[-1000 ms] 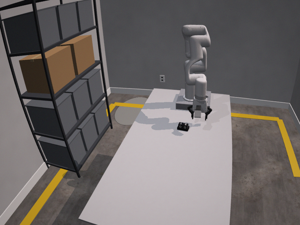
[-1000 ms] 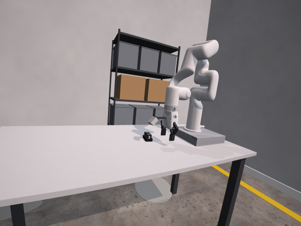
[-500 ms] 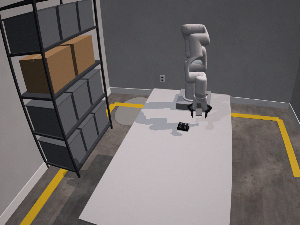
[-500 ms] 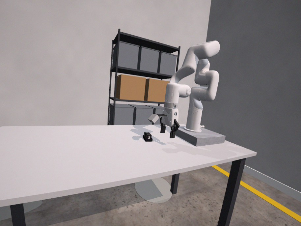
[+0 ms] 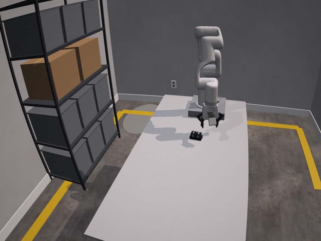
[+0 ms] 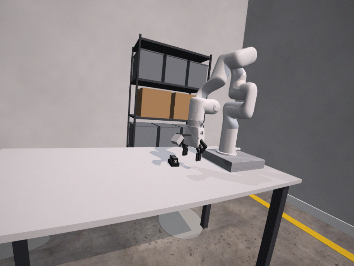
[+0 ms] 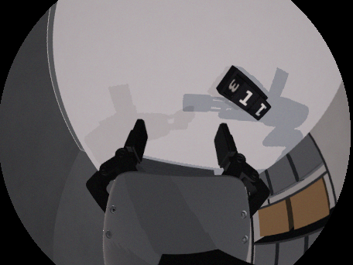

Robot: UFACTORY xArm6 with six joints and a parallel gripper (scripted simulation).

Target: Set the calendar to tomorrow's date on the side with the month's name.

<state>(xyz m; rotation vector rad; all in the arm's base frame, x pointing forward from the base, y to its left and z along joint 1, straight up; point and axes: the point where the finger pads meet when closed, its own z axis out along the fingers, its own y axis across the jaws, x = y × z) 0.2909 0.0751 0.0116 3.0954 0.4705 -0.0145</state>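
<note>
My gripper is now 60 mm short of the black cube, 90 mm to the left of it and 40 mm above it.
</note>
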